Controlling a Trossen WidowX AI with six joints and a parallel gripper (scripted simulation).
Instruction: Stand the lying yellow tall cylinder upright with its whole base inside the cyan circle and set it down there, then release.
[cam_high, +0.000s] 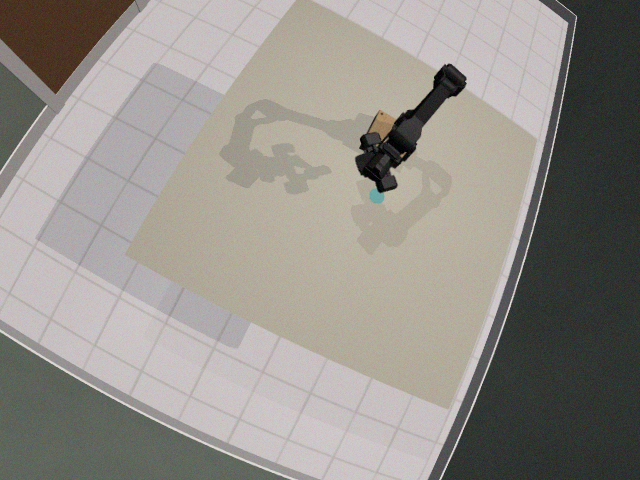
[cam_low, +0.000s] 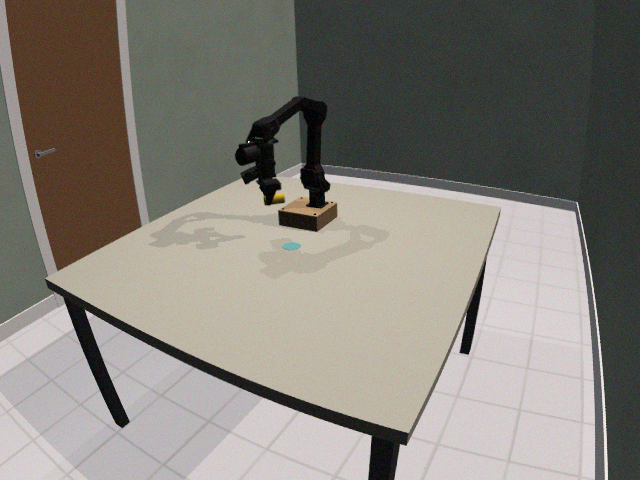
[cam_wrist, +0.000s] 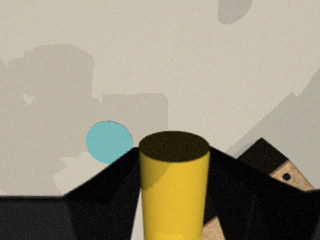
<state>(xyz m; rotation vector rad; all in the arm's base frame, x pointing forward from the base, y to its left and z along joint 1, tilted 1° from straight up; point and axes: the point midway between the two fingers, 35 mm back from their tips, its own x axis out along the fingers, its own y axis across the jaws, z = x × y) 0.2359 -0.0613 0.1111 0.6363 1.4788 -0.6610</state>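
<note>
Now: hand 10 mm short of the cyan circle, 90 mm to the right of it and 170 mm above it. The rest, counted from my hand: yellow tall cylinder: 10 mm behind, 20 mm to the left, 20 mm below.
</note>
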